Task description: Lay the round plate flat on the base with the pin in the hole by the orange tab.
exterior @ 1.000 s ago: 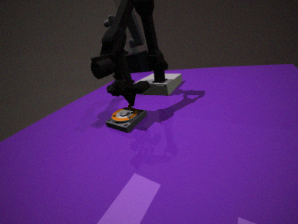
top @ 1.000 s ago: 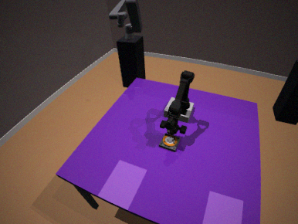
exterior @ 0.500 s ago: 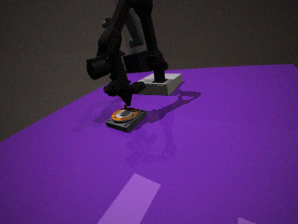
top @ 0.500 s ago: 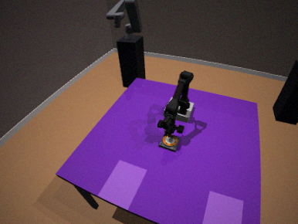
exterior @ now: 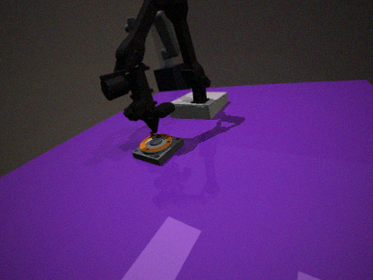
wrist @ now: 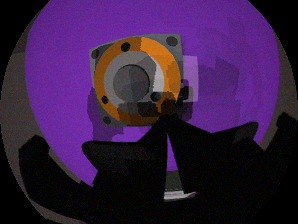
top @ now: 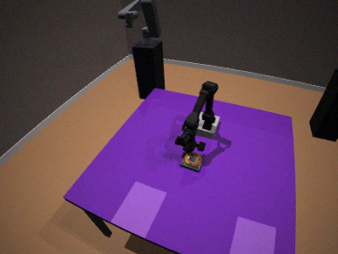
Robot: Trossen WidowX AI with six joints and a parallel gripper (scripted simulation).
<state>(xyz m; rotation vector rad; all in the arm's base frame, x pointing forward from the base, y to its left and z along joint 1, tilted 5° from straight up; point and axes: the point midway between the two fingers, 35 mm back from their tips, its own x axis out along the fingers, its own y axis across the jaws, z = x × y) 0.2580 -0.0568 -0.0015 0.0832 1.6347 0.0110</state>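
My gripper tip is 40 mm short of the grey square base, 30 mm to the right of it and 20 mm above it.
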